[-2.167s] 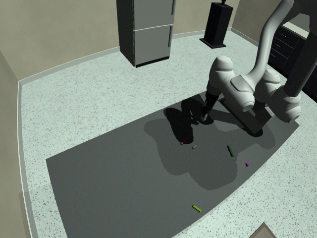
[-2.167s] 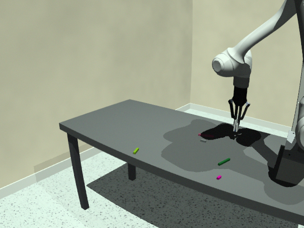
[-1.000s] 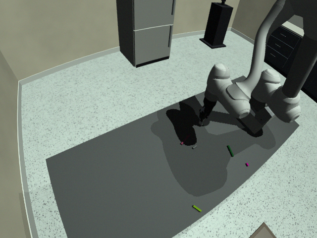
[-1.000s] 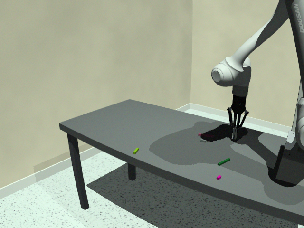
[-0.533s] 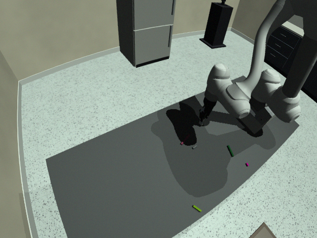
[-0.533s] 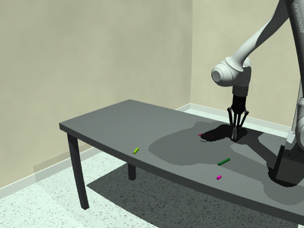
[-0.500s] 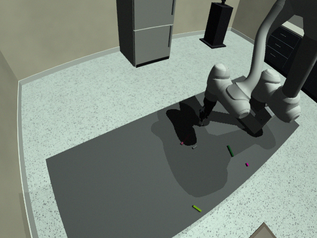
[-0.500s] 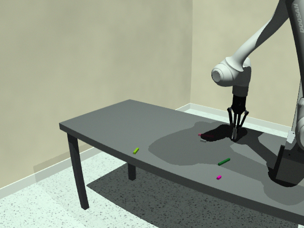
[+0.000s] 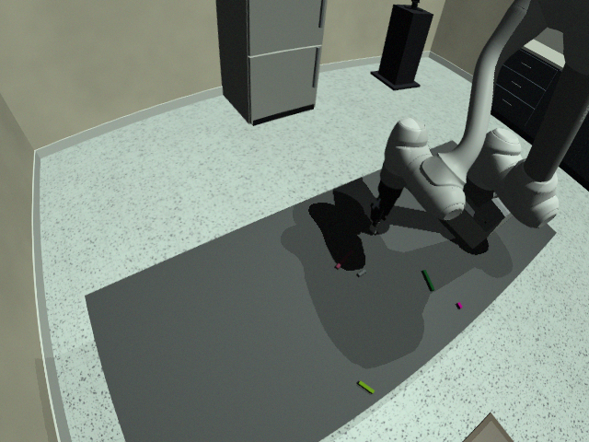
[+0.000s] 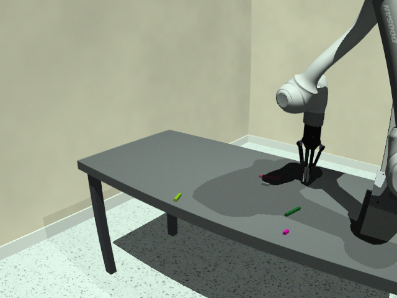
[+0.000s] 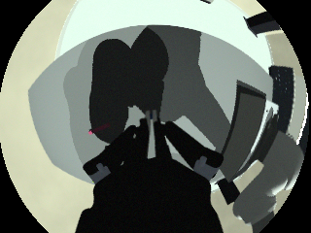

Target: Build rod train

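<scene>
My hand is 30 mm above the blue rod. The rest, counted from my hand: pink rod (160 mm ahead, 50 mm to the left, 40 mm below); grey rod (140 mm ahead, 120 mm to the left, 40 mm below); green rod (260 mm to the left, 60 mm behind, 40 mm below).
</scene>
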